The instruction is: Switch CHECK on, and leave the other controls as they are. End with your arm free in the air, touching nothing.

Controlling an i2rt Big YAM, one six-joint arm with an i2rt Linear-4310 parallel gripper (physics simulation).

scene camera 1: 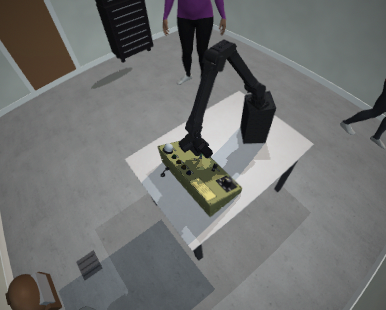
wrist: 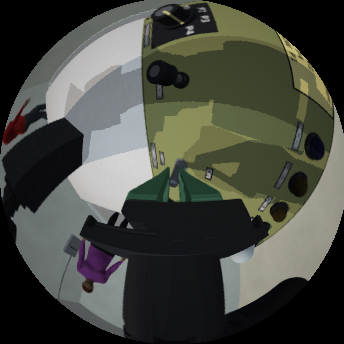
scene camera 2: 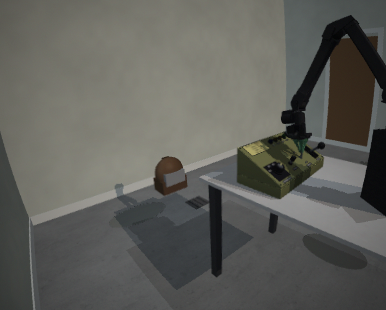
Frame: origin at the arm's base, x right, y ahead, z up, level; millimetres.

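Seen in the pictures: gripper, between the fingertips: (scene camera 1: 202, 155) (wrist: 173, 170) (scene camera 2: 301, 152); arm's base, origin of its link: (scene camera 1: 258, 102).
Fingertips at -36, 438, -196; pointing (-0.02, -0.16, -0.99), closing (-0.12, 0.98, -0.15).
Offsets run from my fingertips to a thing's top centre, as dx, dy, dz. "spot": to the spot under its first point.
The olive-green control box (scene camera 1: 186, 181) (scene camera 2: 254, 175) (wrist: 240, 75) stands on the table. A small metal toggle lever {+8, +3, +18} (wrist: 177, 173) rises from its panel, between a small label on the left and an ON label {spot: +0, +49, -10} (wrist: 209, 173) on the right in the wrist view. A longer label {+15, -46, -54} (wrist: 154, 155) lies by the panel edge, too blurred to read. My gripper (scene camera 1: 200, 156) (scene camera 2: 301, 153) (wrist: 173, 170) is at the panel, its green fingertips shut on the toggle lever. The lever points toward the gripper, leaning slightly left in the wrist view; its exact switch position is hard to tell.
Near the gripper are a black-knobbed lever {-111, -17, +15} (wrist: 165, 74), a rotary knob {-229, -36, +8} (scene camera 1: 227, 183) (scene camera 2: 276, 169) (wrist: 172, 16), several dark round knobs {spot: -92, +127, +53} (wrist: 315, 146), a white dome {spot: +98, +170, +79} (scene camera 1: 168, 148) and a black ball-ended lever {+136, -42, +41} (scene camera 2: 320, 146). A person in purple (scene camera 1: 195, 10) (wrist: 95, 262) stands beyond the table.
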